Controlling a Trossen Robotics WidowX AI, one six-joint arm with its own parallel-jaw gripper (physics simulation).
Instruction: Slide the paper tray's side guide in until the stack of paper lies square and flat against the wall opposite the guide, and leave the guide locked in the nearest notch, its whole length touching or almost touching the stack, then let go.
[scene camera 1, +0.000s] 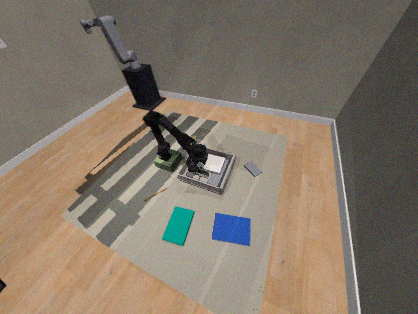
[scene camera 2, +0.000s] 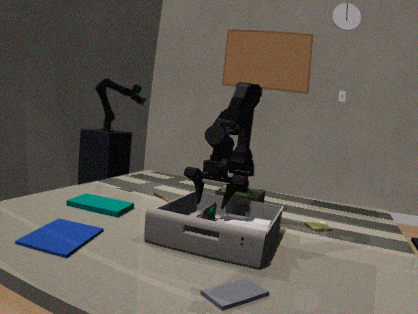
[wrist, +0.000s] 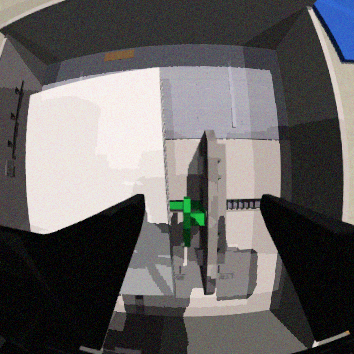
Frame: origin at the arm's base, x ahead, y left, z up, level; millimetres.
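Where they show: gripper, fingertip midpoint: (scene camera 1: 202, 168) (scene camera 2: 209, 206) (wrist: 203, 201); arm's base at its link origin: (scene camera 1: 166, 157).
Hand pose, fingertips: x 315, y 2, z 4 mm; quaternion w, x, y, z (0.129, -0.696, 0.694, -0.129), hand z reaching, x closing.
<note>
Each offset is from my fingertips to the top centre of the thing. "spot": to the spot under its first point.
The grey paper tray @(dz +15, dx +17, dy +46 mm) (scene camera 1: 233, 167) (scene camera 2: 170, 239) stands under my arm. The white paper stack @(dz -38, dx +5, dy +102 mm) (scene camera 1: 216, 164) (scene camera 2: 256, 223) (wrist: 95, 145) lies in it, near the wall opposite the guide. Its inner edge slants slightly to the guide. The side guide @(dz +0, dx -13, dy +3 mm) (wrist: 212, 200) stands upright, with a clear gap to the stack, a little narrower toward the bottom of the wrist view. The guide's green latch @(dz +0, dx -13, dy +13 mm) (scene camera 2: 212, 210) (wrist: 187, 217) is on its stack side. My gripper (scene camera 2: 211, 204) (wrist: 203, 201) is open and empty, its fingers on either side of guide and latch, one over the stack; fingertip height is unclear.
A notched strip @(spot: dz -73, dx -14, dy -52 mm) (wrist: 243, 204) runs from the guide toward the right wall. Outside lie a blue slab @(dz -73, dx +313, dy -280 mm) (scene camera 1: 232, 229) (scene camera 2: 60, 237), a teal slab @(dz -63, dx +16, dy -384 mm) (scene camera 1: 179, 226) (scene camera 2: 100, 204), a grey slab @(dz -71, dx +324, dy +186 mm) (scene camera 1: 252, 169) (scene camera 2: 235, 293), a pencil @(dz -74, dx -246, dy -271 mm) (scene camera 1: 156, 194) and a yellow pad @(dz -70, dx -266, dy +315 mm) (scene camera 2: 318, 226).
</note>
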